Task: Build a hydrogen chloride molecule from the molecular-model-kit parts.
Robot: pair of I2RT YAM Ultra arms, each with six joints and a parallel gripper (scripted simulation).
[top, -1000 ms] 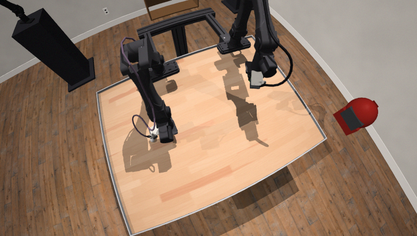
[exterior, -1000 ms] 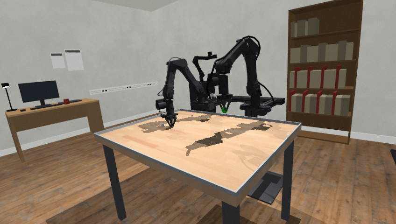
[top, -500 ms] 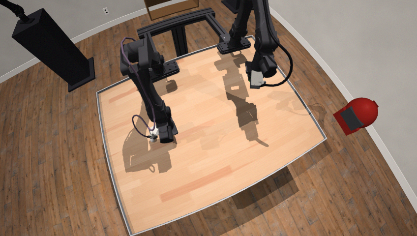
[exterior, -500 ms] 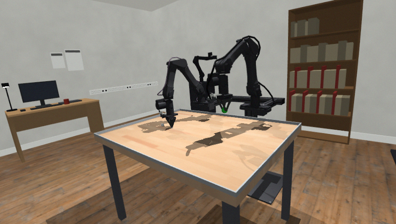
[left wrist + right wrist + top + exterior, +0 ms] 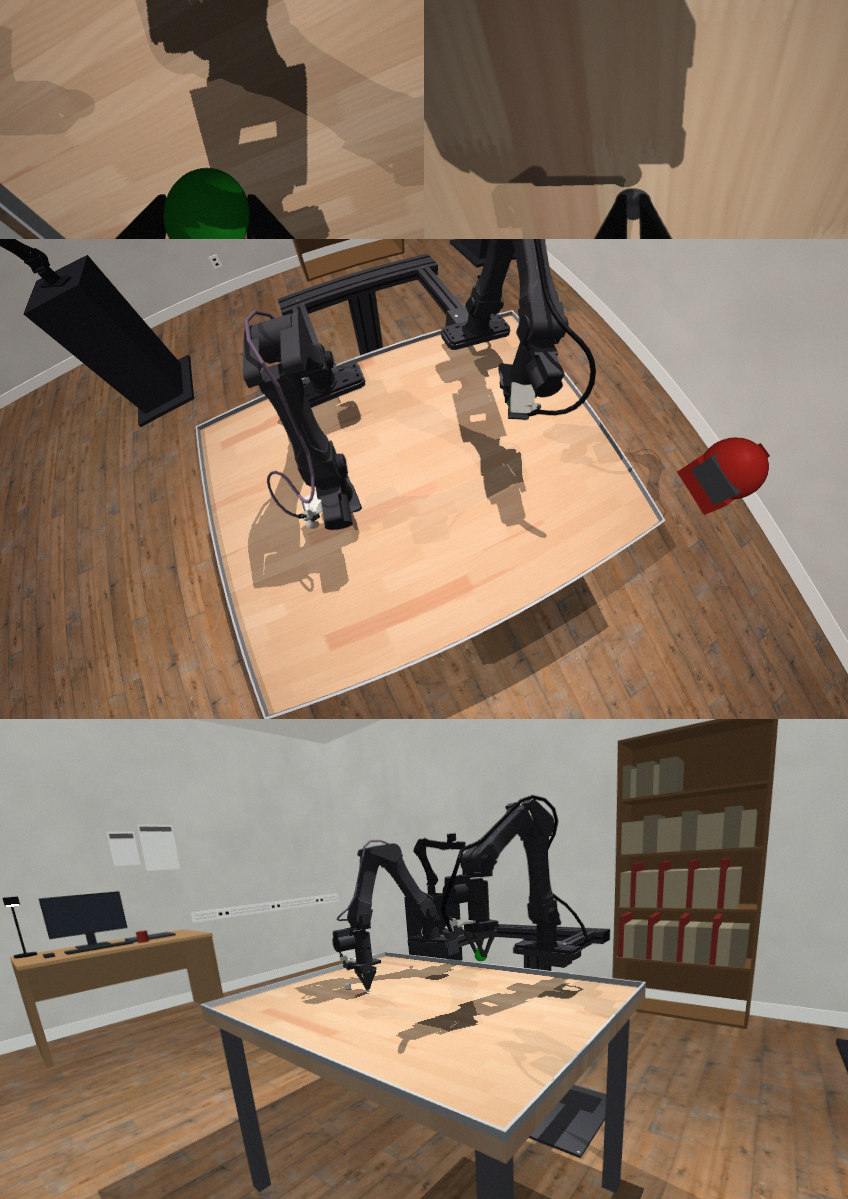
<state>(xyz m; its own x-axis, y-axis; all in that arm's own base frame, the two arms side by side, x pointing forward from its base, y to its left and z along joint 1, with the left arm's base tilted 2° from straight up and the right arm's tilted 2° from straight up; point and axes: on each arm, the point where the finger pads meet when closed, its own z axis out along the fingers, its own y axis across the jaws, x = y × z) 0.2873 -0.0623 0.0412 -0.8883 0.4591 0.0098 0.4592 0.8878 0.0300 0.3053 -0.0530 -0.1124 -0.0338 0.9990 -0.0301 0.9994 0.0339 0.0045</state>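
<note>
My right hand is 470 mm to the right of the green ball, 150 mm below it and 20 mm past it. The rest, counted from my right hand: grey peg: 10 mm below; then white ball: 120 mm to the right, 10 mm below, 10 mm behind.
The green ball lies 1 cm below my left hand. Round my left hand: grey peg: 2 cm ahead, 47 cm to the right, 17 cm below; then white ball: 1 cm ahead, 58 cm to the right, 17 cm below.
</note>
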